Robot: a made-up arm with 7 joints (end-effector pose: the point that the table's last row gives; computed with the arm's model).
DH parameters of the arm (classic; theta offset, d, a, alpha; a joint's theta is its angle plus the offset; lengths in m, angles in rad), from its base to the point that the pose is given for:
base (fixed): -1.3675 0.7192 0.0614 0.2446
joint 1: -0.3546 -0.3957 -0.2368 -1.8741
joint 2: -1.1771 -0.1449 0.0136 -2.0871
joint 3: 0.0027 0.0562 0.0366 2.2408
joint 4: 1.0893 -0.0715 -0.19 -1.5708
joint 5: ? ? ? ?
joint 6: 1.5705 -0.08 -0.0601 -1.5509
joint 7: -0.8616 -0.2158 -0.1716 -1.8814
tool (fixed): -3.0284 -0.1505 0 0
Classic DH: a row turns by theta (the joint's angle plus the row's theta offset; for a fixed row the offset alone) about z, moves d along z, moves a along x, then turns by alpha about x.
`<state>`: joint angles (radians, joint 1 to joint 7).
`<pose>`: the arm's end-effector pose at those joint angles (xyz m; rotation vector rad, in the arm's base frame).
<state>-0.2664 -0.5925 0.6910 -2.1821 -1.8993 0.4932 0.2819</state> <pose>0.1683 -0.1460 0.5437 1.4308 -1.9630 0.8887</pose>
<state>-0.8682 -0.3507 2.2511 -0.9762 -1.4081 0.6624 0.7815</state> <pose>0.3466 0.2086 0.5988 1.1361 -0.8674 2.0829</pose>
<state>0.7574 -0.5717 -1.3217 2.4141 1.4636 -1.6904 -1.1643</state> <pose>-0.1990 0.0652 0.3033 -0.2731 0.0570 -3.0529</pose>
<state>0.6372 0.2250 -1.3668 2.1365 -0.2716 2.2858 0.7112</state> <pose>-0.1376 -0.2234 -0.0544 -0.0242 2.4066 0.9518</pose>
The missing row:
joint 5: 0.0199 -0.149 0.0386 -1.5569
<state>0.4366 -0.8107 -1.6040 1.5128 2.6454 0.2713 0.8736</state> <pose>0.3046 0.2337 0.6271 -0.0270 -0.5646 1.7417</pose>
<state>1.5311 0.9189 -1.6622 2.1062 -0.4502 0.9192 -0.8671</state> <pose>-0.4261 -0.0681 0.1182 1.3731 2.4677 -0.3450</pose>
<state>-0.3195 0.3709 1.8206 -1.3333 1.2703 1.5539 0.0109</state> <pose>0.2639 0.4539 0.0372 0.1488 0.4016 1.9972</pose>
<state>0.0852 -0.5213 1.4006 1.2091 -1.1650 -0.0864 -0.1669</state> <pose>0.0186 0.4885 0.3231 -0.8076 -0.0169 1.4287</pose>
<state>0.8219 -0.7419 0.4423 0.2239 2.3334 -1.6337 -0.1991</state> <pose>-0.1433 -0.0306 0.4619 1.4376 -1.5937 0.5021</pose>
